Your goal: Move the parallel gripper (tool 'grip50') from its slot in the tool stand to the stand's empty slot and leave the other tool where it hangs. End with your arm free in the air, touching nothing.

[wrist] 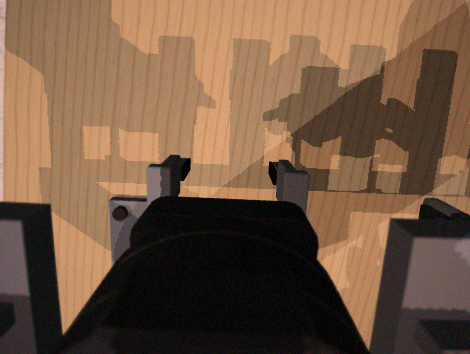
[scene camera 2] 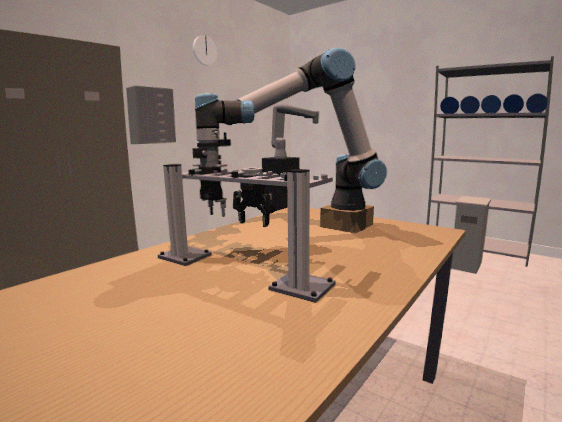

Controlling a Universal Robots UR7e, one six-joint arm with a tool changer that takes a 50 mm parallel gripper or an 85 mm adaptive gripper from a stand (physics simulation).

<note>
I see a black tool (scene camera 2: pixel 253 195) and a parallel gripper (scene camera 2: pixel 210 190).
The parallel gripper is seen too in the wrist view (wrist: pixel 197 268).
</note>
